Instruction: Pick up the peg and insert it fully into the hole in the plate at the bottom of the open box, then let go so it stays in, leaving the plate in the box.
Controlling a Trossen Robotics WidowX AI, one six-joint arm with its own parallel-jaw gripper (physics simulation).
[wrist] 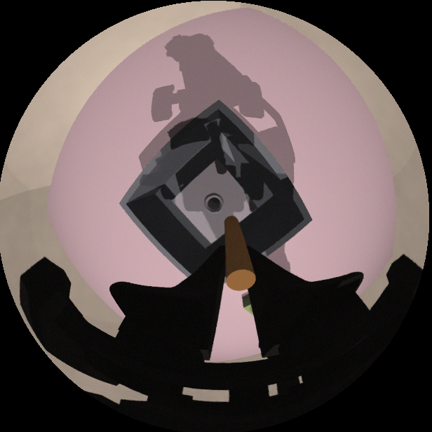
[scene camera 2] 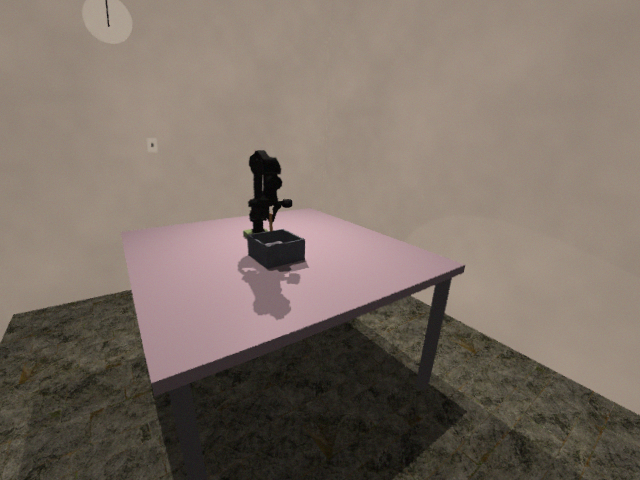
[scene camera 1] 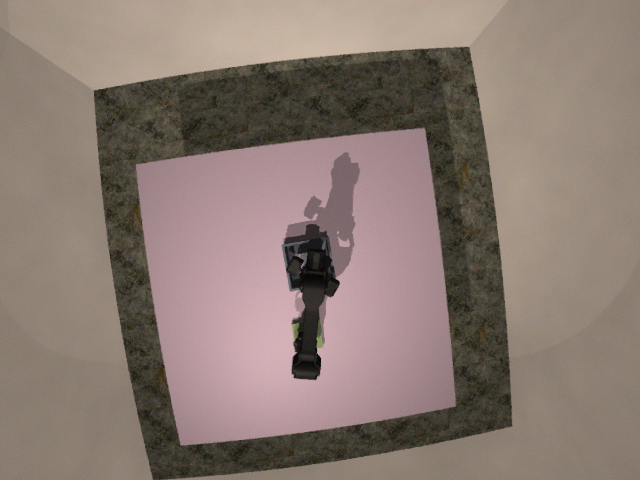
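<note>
My gripper is shut on the brown peg, whose orange end faces the wrist camera. The peg points down, close to upright in the scene camera 2 view, with its lower part near the box's rear rim. The dark open box stands on the table, under the gripper in the wrist view. The light grey plate lies at its bottom, with the round hole up and left of the peg's far end in that view. In the scene camera 1 view the arm hides the peg and fingertips.
The pink table bears the box and the arm's green base. The box walls stand around the plate. The arm's shadow falls across the box and the table beyond it.
</note>
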